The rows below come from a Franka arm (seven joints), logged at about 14 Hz.
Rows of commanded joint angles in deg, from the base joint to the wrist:
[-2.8, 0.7, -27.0, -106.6, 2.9, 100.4, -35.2]
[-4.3, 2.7, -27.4, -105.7, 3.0, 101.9, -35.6]
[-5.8, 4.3, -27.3, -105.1, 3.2, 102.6, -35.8]
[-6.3, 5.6, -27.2, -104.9, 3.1, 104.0, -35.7]
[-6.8, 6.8, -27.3, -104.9, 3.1, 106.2, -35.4]
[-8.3, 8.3, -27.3, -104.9, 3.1, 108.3, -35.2]
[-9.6, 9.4, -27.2, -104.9, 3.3, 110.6, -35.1]
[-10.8, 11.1, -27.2, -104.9, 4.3, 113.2, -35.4]
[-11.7, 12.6, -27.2, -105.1, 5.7, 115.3, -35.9]
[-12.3, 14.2, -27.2, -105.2, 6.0, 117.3, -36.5]
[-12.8, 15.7, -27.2, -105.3, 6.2, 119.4, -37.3]
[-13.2, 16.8, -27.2, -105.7, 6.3, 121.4, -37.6]
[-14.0, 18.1, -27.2, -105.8, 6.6, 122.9, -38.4]
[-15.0, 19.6, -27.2, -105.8, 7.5, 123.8, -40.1]
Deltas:
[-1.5, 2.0, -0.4, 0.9, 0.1, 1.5, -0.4]
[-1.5, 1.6, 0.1, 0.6, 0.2, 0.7, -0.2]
[-0.5, 1.3, 0.1, 0.2, -0.1, 1.4, 0.1]
[-0.5, 1.2, -0.1, 0.0, 0.0, 2.2, 0.3]
[-1.5, 1.5, 0.0, 0.0, 0.0, 2.1, 0.2]
[-1.3, 1.1, 0.1, 0.0, 0.2, 2.3, 0.1]
[-1.2, 1.7, 0.0, 0.0, 1.0, 2.6, -0.3]
[-0.9, 1.5, 0.0, -0.2, 1.4, 2.1, -0.5]
[-0.6, 1.6, 0.0, -0.1, 0.3, 2.0, -0.6]
[-0.5, 1.5, 0.0, -0.1, 0.2, 2.1, -0.8]
[-0.4, 1.1, 0.0, -0.4, 0.1, 2.0, -0.3]
[-0.8, 1.3, 0.0, -0.1, 0.3, 1.5, -0.8]
[-1.0, 1.5, 0.0, 0.0, 0.9, 0.9, -1.7]

